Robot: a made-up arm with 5 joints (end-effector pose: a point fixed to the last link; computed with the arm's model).
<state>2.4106 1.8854 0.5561 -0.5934 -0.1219</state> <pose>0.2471 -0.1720 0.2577 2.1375 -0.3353 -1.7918</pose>
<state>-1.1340 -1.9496 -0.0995 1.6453 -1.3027</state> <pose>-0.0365 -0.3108 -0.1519 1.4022 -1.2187 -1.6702</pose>
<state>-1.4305 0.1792 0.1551 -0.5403 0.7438</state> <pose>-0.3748 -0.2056 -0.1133 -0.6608 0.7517 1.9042</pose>
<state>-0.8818 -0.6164 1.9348 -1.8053 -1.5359</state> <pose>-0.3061 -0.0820 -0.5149 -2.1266 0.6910 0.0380</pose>
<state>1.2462 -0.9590 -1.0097 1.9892 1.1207</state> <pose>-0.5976 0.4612 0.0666 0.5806 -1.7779 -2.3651</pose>
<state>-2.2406 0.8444 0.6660 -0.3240 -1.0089</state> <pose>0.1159 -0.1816 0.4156 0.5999 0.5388 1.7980</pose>
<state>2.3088 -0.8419 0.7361 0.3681 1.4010</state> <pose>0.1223 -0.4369 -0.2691 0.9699 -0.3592 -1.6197</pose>
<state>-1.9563 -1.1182 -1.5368 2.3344 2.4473</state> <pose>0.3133 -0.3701 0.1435 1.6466 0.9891 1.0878</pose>
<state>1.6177 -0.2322 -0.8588 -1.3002 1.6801</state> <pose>-0.1571 0.5351 -0.1611 0.1095 2.4637 -0.6377</pose>
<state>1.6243 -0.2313 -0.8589 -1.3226 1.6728</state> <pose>-0.1527 0.5396 -0.1614 0.1040 2.4645 -0.6122</pose>
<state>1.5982 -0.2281 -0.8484 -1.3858 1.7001</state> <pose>-0.1768 0.5511 -0.1565 0.0470 2.4970 -0.5225</pose>
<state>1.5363 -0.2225 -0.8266 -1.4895 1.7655</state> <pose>-0.2349 0.5613 -0.1433 -0.0759 2.5588 -0.3714</pose>
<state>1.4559 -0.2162 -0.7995 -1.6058 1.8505</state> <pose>-0.3114 0.5556 -0.1230 -0.2466 2.6256 -0.2063</pose>
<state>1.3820 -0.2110 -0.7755 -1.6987 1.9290</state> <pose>-0.3793 0.5339 -0.1029 -0.4132 2.6749 -0.0809</pose>
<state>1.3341 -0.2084 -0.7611 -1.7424 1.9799</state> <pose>-0.4195 0.5126 -0.0903 -0.5171 2.7010 -0.0246</pose>
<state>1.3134 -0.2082 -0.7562 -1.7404 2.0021</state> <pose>-0.4341 0.5020 -0.0865 -0.5465 2.7120 -0.0264</pose>
